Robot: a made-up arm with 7 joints. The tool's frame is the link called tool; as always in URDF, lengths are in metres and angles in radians. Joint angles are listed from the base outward. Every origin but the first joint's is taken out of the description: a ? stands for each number. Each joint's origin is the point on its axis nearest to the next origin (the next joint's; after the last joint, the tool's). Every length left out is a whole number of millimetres.
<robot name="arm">
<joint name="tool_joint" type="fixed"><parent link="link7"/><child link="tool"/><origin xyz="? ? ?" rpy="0 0 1.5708"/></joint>
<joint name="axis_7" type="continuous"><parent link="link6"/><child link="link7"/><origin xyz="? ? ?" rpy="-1.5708 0 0"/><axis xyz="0 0 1"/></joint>
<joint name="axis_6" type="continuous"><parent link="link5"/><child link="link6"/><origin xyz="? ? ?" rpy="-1.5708 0 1.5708"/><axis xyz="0 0 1"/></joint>
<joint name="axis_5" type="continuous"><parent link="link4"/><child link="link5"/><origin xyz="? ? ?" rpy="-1.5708 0 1.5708"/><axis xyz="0 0 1"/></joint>
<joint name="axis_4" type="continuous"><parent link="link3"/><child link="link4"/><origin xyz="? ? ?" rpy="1.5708 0 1.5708"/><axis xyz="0 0 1"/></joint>
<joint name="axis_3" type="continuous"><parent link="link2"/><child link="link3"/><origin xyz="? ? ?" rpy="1.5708 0 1.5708"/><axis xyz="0 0 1"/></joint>
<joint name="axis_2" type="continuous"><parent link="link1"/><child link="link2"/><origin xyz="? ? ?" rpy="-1.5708 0 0"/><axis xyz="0 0 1"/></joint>
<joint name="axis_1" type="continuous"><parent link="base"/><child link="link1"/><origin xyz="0 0.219 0.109" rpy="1.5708 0 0"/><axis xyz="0 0 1"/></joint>
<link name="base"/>
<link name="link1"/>
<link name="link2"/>
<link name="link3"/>
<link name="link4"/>
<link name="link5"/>
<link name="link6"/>
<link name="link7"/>
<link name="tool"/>
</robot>
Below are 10 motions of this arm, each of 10 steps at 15 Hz.
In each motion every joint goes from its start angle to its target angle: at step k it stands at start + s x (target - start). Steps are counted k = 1, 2, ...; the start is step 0. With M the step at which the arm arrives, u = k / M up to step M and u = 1 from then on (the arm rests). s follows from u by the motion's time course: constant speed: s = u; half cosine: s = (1 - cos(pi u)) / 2; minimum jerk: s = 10 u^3 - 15 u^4 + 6 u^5.
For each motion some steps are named. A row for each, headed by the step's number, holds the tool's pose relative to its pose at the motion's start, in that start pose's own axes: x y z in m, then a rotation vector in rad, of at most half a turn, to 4 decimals.
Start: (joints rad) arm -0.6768 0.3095 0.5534 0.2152 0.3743 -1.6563 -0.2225
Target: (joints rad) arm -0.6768 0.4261 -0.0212 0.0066 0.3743 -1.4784 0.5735
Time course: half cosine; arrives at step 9
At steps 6, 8, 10:
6: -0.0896 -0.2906 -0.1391 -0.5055 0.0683 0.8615
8: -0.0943 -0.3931 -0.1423 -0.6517 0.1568 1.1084
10: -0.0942 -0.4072 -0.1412 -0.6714 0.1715 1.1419

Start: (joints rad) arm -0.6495 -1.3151 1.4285 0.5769 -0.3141 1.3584 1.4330
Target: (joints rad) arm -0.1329 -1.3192 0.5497 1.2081 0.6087 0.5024 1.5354
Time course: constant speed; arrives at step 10
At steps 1, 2, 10:
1: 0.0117 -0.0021 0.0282 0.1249 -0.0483 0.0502
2: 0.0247 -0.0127 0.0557 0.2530 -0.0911 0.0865
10: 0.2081 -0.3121 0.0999 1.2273 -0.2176 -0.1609

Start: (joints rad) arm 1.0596 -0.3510 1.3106 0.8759 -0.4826 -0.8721 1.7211
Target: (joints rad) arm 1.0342 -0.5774 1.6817 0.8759 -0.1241 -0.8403 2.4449
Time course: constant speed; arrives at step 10
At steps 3, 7, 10:
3: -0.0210 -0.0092 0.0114 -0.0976 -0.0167 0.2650
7: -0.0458 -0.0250 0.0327 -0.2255 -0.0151 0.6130
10: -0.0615 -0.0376 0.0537 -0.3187 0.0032 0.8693

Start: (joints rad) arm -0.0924 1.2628 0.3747 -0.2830 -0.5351 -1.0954 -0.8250
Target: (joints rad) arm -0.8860 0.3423 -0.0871 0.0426 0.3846 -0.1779 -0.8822
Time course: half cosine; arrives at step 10
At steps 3, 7, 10:
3: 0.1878 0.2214 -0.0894 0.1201 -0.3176 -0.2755
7: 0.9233 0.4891 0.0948 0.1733 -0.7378 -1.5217
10: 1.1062 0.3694 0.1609 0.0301 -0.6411 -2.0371

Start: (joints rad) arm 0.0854 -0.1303 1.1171 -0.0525 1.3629 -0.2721 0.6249
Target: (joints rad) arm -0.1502 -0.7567 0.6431 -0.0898 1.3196 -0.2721 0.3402
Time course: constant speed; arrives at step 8
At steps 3, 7, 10:
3: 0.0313 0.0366 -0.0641 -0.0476 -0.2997 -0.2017
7: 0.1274 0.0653 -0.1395 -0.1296 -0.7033 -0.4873
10: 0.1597 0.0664 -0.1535 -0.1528 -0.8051 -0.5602

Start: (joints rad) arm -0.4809 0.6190 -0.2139 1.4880 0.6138 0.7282 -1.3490
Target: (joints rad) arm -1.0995 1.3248 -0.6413 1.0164 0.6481 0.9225 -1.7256
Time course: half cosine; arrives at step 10
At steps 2, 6, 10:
2: 0.0113 0.0103 -0.0704 0.0262 -0.0793 -0.0740
6: 0.1709 0.0845 -0.3808 0.3790 -0.4490 -0.4732
10: 0.2923 0.1415 -0.4567 0.7320 -0.5336 -0.6786

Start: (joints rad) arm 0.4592 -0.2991 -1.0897 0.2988 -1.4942 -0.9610 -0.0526
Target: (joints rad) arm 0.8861 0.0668 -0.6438 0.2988 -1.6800 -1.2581 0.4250
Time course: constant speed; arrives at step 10
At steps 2, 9, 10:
2: -0.0439 -0.0504 -0.0196 -0.0383 -0.0366 0.2180
9: -0.1388 -0.3182 -0.0751 -0.2468 0.0141 0.9161
10: -0.1443 -0.3637 -0.0758 -0.2804 0.0451 1.0031

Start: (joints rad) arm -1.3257 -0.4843 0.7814 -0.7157 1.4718 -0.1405 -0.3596
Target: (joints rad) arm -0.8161 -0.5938 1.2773 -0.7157 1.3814 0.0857 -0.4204
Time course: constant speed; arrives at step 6
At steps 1, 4, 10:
1: 0.0265 0.0126 0.0052 -0.0020 0.1149 -0.0571
4: 0.1042 0.0417 0.0058 -0.0334 0.4834 -0.1872
10: 0.1511 0.0558 -0.0061 -0.0718 0.7440 -0.2366

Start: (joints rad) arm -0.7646 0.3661 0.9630 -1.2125 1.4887 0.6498 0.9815
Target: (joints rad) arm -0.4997 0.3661 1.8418 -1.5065 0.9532 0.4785 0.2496
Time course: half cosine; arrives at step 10
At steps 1, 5, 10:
1: 0.0038 0.0014 0.0082 0.0173 -0.0073 -0.0142
5: 0.0869 -0.0199 0.1753 0.3587 -0.0982 -0.3266
10: 0.1973 -0.1343 0.3247 0.6985 -0.0785 -0.7180

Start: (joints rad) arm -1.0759 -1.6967 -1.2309 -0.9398 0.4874 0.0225 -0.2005
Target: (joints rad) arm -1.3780 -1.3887 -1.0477 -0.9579 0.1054 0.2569 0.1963
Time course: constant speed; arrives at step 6
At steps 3, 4, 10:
3: -0.1703 -0.1557 -0.0877 -0.0350 -0.1671 0.4544
4: -0.2145 -0.2186 -0.1222 -0.0544 -0.2270 0.6057
10: -0.2794 -0.3564 -0.1958 -0.1047 -0.3536 0.9059

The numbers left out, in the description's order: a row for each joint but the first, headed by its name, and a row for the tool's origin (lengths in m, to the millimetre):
tool: -0.085 -0.049 0
axis_7: -0.346 -0.079 0
axis_6: -0.013 -0.094 0
axis_5: 0.01 -0.092 0
axis_4: 0.169 0.06 0
axis_3: -0.31 0.107 0
axis_2: -0.093 -0.277 0

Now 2 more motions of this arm.
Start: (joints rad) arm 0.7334 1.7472 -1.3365 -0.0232 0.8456 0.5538 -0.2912
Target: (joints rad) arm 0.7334 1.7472 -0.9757 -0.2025 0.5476 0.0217 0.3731
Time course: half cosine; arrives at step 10
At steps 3, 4, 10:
3: -0.0373 -0.0246 0.0943 0.1837 0.0389 0.2015
4: -0.0569 -0.0519 0.1564 0.3119 0.0534 0.3342
10: -0.0804 -0.2667 0.3920 0.9499 -0.0189 0.8930

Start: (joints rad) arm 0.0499 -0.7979 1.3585 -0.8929 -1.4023 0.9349 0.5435
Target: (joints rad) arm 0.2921 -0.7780 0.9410 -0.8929 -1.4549 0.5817 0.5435
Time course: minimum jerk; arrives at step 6
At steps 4, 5, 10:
4: -0.0976 0.1275 0.0591 0.1087 -0.2838 0.2025
5: -0.1240 0.1532 0.0652 0.1309 -0.3356 0.2539
10: -0.1295 0.1583 0.0661 0.1354 -0.3456 0.2647

